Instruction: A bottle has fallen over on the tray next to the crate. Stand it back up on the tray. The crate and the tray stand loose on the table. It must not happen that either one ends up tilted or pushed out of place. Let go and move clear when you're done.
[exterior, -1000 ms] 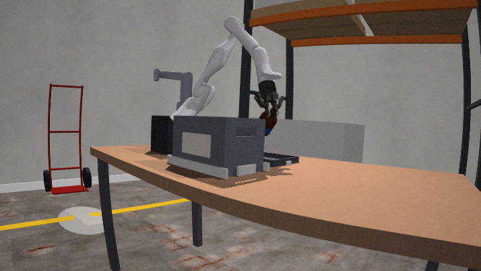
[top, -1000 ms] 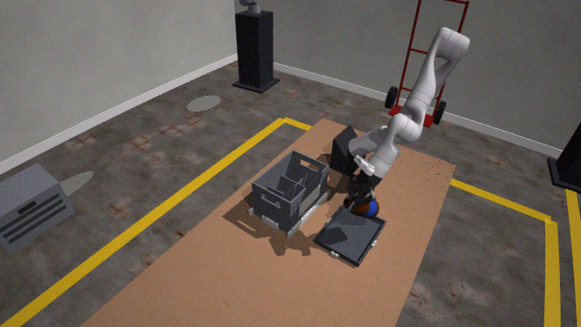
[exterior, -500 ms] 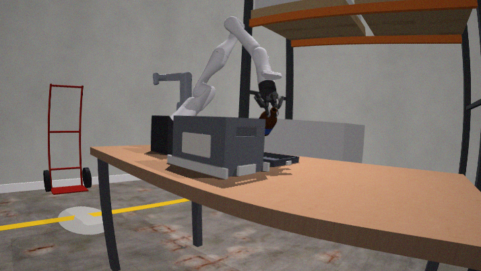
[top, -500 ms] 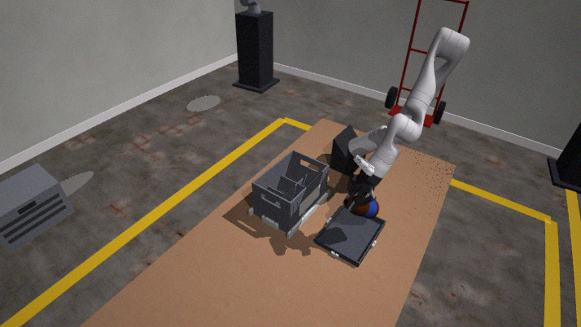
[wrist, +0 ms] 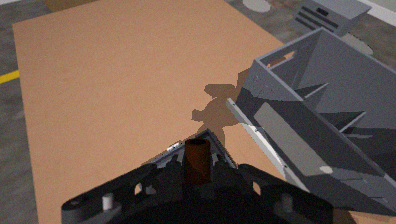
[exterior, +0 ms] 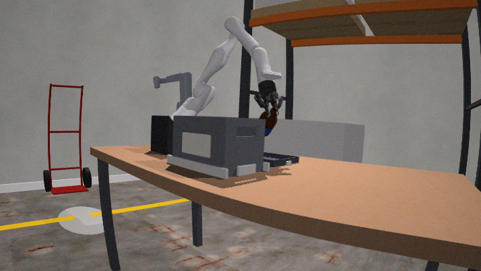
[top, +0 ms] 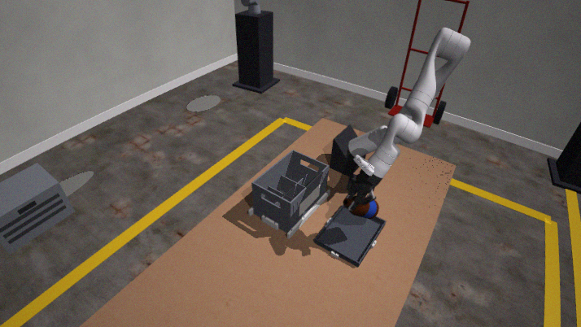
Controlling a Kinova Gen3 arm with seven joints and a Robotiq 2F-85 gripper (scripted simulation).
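Now: hand 30 mm past the brown bottle, 30 mm to the right of it and 30 mm above it. From my hand the other things lie so: grey crate (60 mm behind, 270 mm to the right, 120 mm below); then dark tray (40 mm behind, 20 mm to the left, 190 mm below).
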